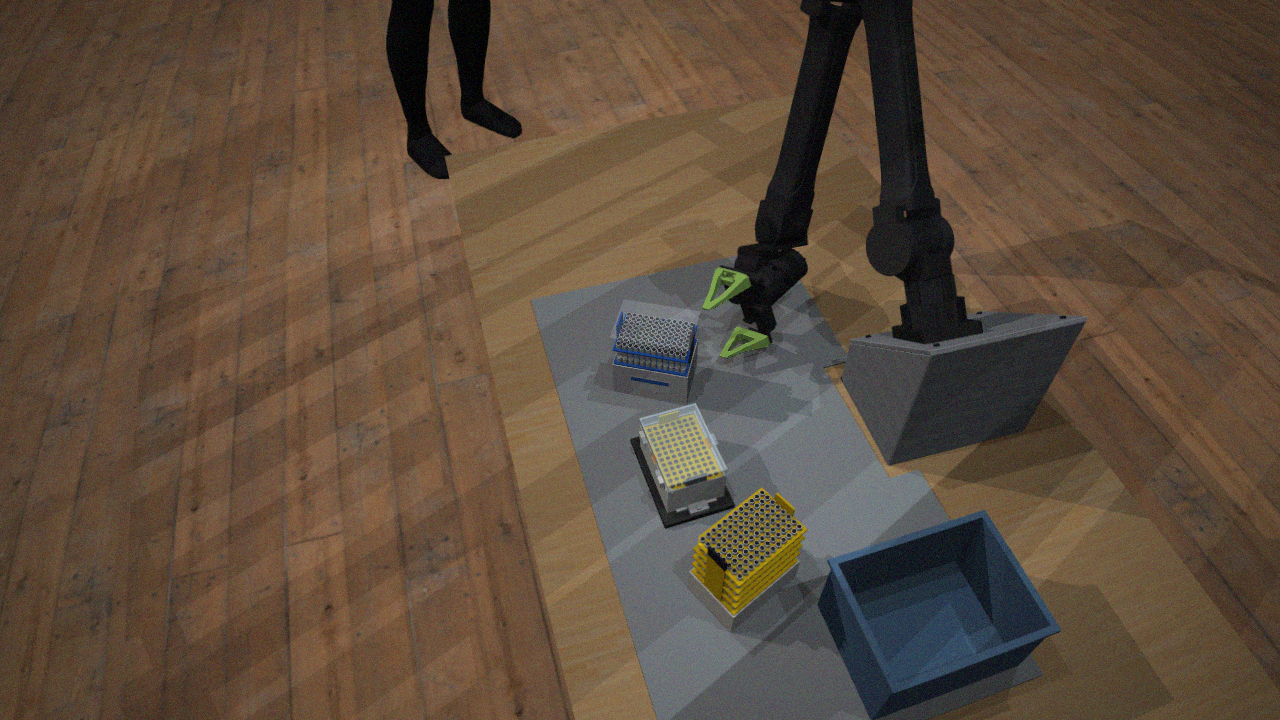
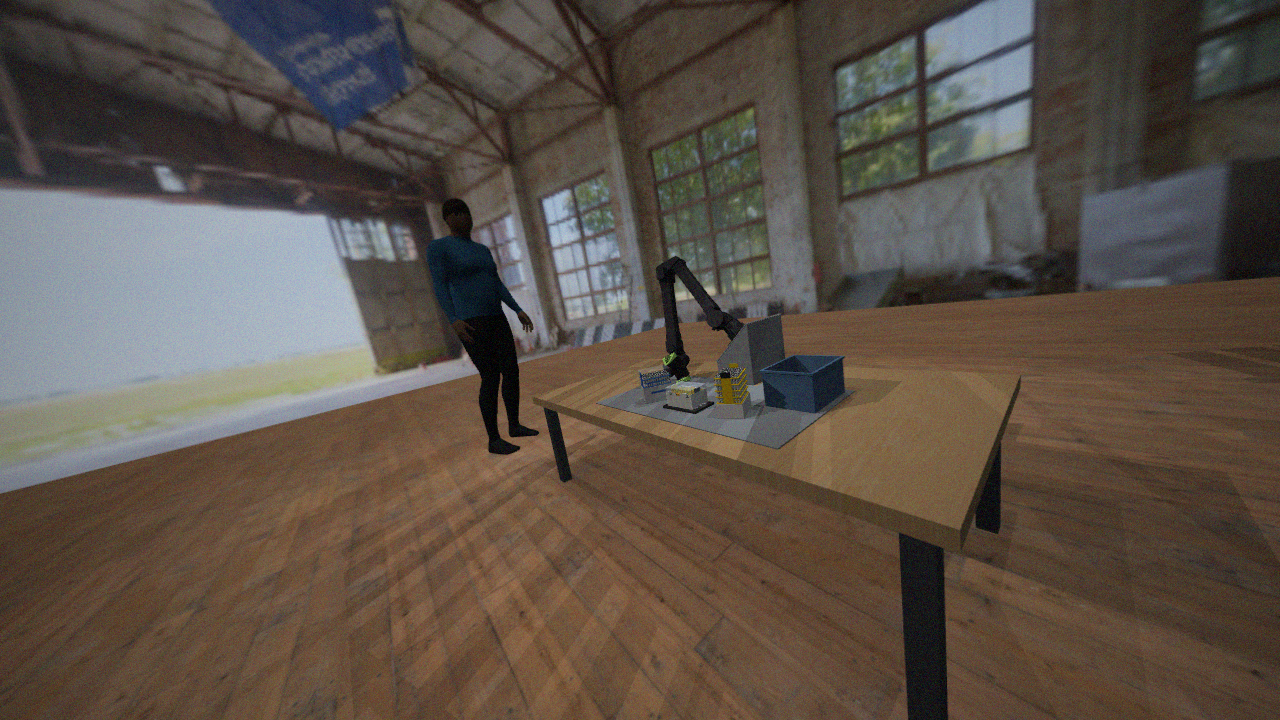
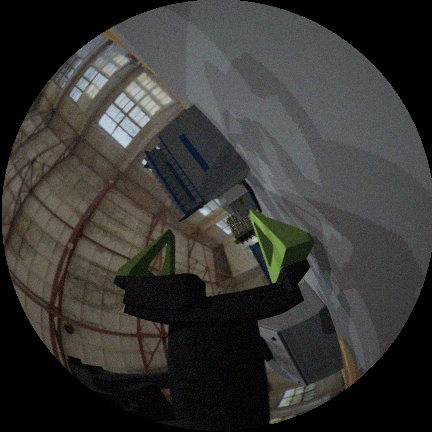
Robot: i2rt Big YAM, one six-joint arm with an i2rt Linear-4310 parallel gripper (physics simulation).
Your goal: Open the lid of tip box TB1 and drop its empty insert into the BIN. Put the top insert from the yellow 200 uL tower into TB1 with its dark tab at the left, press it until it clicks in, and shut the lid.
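Note:
Tip box TB1 (image 1: 684,452) (image 2: 687,395) stands on a black base in the middle of the mat. Its clear lid looks shut over a yellow-patterned insert. The yellow tower (image 1: 751,541) (image 2: 732,389) (image 3: 240,226) stands beside it, several inserts high. A dark tab (image 1: 718,558) shows at the tower's near left side. The blue BIN (image 1: 845,635) (image 2: 792,394) stands to the right of the tower and looks empty. My gripper (image 1: 715,331) (image 3: 208,223) is open and empty, low over the mat, right of the blue-racked tip box and well apart from TB1.
A tip box with blue racks (image 1: 653,380) (image 2: 656,386) (image 3: 215,155) stands at the far end of the mat, in front of the fingers. The grey arm pedestal (image 1: 957,385) (image 2: 760,344) (image 3: 310,345) stands beside the mat (image 1: 572,349). A person (image 2: 469,277) stands beyond the table.

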